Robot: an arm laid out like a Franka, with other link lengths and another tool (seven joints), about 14 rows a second.
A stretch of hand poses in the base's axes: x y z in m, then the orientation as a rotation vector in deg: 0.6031 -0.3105 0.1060 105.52 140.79 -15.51; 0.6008 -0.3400 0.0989 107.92 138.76 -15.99; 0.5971 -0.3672 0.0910 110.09 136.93 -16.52; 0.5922 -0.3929 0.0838 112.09 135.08 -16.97; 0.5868 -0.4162 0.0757 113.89 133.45 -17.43; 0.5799 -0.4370 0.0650 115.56 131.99 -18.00; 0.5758 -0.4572 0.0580 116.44 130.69 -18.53; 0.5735 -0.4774 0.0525 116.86 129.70 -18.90; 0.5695 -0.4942 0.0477 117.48 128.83 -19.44; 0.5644 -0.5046 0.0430 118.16 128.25 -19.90; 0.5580 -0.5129 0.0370 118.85 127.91 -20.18; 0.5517 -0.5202 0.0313 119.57 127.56 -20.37; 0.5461 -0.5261 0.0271 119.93 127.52 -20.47; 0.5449 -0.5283 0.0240 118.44 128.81 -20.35
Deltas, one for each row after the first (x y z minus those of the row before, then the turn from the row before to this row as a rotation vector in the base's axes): -0.0023 -0.0295 -0.0071 -0.38 -0.08 -2.03; -0.0037 -0.0272 -0.0079 -0.36 0.02 -1.84; -0.0049 -0.0257 -0.0072 -0.38 -0.07 -1.75; -0.0054 -0.0233 -0.0081 -0.32 0.01 -1.57; -0.0069 -0.0208 -0.0107 -0.31 0.13 -1.45; -0.0041 -0.0202 -0.0070 -0.54 -0.10 -0.96; -0.0023 -0.0202 -0.0055 -0.51 -0.19 -0.60; -0.0040 -0.0168 -0.0048 -0.41 0.05 -0.67; -0.0051 -0.0104 -0.0047 -0.19 0.20 -0.60; -0.0064 -0.0083 -0.0060 0.02 0.24 -0.51; -0.0063 -0.0073 -0.0057 0.07 0.20 -0.53; -0.0056 -0.0059 -0.0042 0.11 0.18 -0.22; -0.0012 -0.0022 -0.0031 0.07 0.03 1.28
